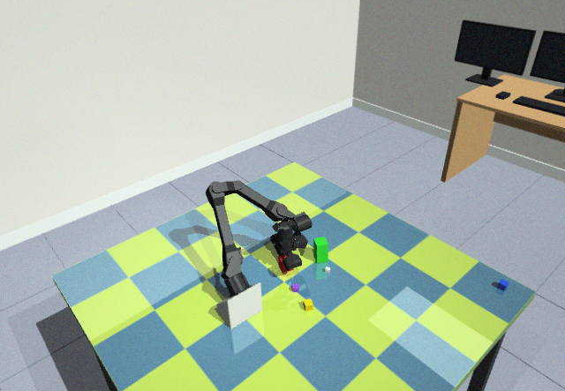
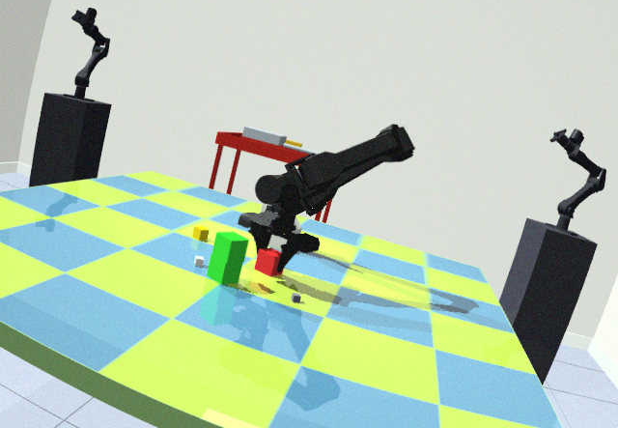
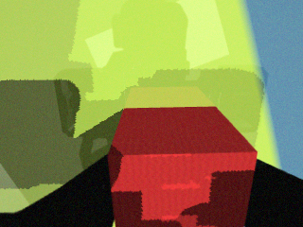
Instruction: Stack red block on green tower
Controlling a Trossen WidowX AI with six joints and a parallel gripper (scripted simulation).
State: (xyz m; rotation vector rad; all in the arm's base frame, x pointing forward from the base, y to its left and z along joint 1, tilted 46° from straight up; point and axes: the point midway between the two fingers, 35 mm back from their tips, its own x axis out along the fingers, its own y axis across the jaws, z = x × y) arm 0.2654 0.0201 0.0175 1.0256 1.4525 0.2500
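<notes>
Now: gripper tip 14 cm to the left of the white block and 9 cm short of it. From my gripper tip the other things lie so: grey block (14 cm ahead, 8 cm to the left); purple block (11 cm to the right, 6 cm behind); red block (1 cm above).
</notes>
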